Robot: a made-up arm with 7 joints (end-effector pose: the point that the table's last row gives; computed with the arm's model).
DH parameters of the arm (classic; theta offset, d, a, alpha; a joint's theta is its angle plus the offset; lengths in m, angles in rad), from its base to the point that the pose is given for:
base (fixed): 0 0.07 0 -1.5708
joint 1: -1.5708 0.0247 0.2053 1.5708
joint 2: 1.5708 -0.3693 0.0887 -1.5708
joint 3: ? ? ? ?
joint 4: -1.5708 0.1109 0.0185 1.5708
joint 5: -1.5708 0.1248 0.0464 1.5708
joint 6: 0 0.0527 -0.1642 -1.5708
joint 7: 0 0.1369 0.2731 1.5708
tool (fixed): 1.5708 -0.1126 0 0
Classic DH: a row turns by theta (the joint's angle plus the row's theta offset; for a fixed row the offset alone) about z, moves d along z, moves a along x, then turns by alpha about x.
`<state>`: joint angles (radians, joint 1 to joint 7).
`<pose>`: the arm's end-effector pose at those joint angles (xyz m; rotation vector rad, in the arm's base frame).
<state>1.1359 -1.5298 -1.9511 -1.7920 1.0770 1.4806 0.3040</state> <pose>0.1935 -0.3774 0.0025 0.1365 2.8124 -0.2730</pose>
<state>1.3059 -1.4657 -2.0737 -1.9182 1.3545 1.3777 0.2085</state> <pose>0.1589 -0.3971 -0.1221 0.0974 2.5899 -0.1190</pose>
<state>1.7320 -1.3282 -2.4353 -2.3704 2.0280 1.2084 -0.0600</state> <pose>0.0407 -0.3796 -0.4246 0.3261 2.0488 0.1405</pose>
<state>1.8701 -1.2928 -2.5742 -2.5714 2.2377 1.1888 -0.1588</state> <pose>-0.0164 -0.3475 -0.5074 0.5115 1.8782 0.1675</pose>
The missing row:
joint 3: -1.5708 -0.2027 0.0326 -1.5708
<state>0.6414 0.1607 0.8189 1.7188 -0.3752 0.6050 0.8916</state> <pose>0.3006 0.4352 0.0853 1.3242 1.9242 -1.1844</pose>
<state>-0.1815 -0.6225 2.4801 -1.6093 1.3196 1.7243 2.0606</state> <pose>0.4981 -0.0177 0.2394 0.9988 0.0046 0.5320</pose>
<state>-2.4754 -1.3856 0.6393 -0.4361 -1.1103 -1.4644 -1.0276</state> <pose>-0.7230 -0.3687 -0.1325 1.0821 -0.3671 -1.1708</pose>
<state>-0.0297 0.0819 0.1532 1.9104 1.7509 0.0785 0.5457</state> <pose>0.2637 0.4300 0.2157 1.5944 0.6741 -2.0545</pose>
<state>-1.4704 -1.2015 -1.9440 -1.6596 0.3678 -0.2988 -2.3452</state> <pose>-0.0232 -0.5747 0.4466 1.4681 -2.4263 0.1043</pose>
